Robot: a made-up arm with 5 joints. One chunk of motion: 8 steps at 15 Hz.
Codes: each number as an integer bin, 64 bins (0 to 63) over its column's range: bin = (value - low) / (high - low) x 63, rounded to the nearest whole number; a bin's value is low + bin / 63 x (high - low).
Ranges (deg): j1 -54..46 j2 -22..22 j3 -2..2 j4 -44..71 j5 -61..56
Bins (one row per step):
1: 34 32 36 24 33
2: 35 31 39 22 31
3: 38 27 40 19 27
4: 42 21 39 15 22
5: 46 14 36 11 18
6: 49 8 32 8 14
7: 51 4 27 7 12
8: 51 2 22 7 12
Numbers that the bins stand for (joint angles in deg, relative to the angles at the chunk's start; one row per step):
1: -0.03 0.35 0.29 -0.19 0.29
2: 1.56 -0.35 0.48 -3.84 -3.43
3: 6.32 -3.14 0.54 -9.32 -10.86
4: 12.67 -7.33 0.48 -16.62 -20.14
5: 19.02 -12.22 0.29 -23.92 -27.57
6: 23.78 -16.41 0.03 -29.40 -35.00
7: 26.95 -19.21 -0.29 -31.22 -38.71
8: 26.95 -20.60 -0.60 -31.22 -38.71

